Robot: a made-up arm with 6 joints.
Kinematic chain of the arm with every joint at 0, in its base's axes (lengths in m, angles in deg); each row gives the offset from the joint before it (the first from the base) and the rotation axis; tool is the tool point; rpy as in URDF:
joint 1: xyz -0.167 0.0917 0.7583 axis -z
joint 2: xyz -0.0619 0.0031 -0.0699 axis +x
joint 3: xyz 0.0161 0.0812 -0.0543 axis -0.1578 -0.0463 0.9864
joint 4: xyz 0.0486 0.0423 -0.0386 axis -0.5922 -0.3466 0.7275
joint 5: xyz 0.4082 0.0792 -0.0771 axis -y
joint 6: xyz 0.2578 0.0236 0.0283 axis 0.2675 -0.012 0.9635
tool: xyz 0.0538 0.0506 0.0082 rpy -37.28 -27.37 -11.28
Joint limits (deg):
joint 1: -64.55..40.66
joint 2: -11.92..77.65
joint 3: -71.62..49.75
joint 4: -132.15..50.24
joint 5: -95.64..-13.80
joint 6: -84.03..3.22
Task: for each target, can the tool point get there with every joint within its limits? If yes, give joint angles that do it. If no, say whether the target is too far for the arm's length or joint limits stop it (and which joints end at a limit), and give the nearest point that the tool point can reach.
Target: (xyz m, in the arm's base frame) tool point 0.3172 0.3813 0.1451
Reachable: yes | joints 17.73 40.62 -12.35 -73.45 -51.80 -70.39
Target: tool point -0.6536 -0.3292 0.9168
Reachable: no: joint limits stop it (at a limit: joint 1, joint 2, joint 3, joint 5, joint 6) | nearest point -0.4102 -0.5558 0.4500 | short by 0.573 m
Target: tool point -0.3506 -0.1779 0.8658
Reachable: no: joint limits stop it (at a limit: joint 1, joint 2, joint 3, joint 5, joint 6) | nearest point -0.2999 -0.6013 0.5193 | short by 0.549 m
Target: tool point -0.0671 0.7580 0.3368
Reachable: yes | joints -16.45 58.05 -57.09 -116.50 -73.38 -43.09
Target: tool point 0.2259 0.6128 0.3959
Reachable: yes | joints -12.31 28.16 -10.08 32.93 -87.92 -23.88
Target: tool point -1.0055 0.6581 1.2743
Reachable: no: too far | nearest point -0.8289 0.5388 1.1505 | short by 0.246 m
